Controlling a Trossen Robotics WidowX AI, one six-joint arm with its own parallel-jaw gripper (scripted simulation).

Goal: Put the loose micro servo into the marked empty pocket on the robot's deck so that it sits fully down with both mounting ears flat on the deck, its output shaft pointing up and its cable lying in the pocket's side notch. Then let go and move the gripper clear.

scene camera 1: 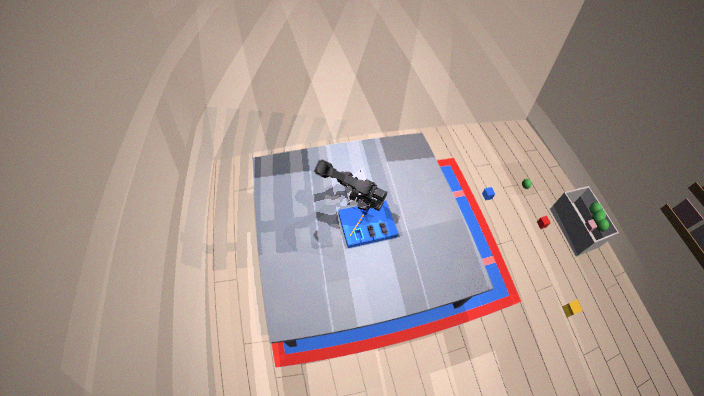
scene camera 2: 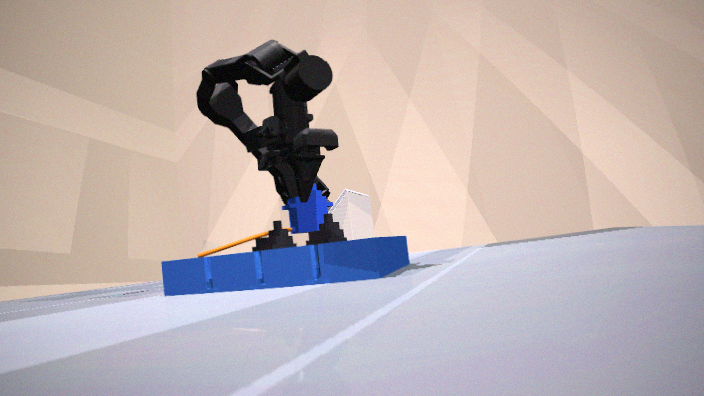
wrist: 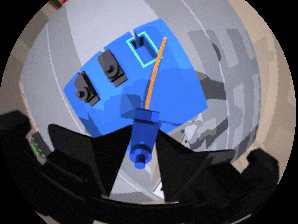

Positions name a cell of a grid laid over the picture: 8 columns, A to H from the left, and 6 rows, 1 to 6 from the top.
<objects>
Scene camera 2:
gripper: D4
blue micro servo: D4
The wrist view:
gripper: D4
blue micro servo: D4
</objects>
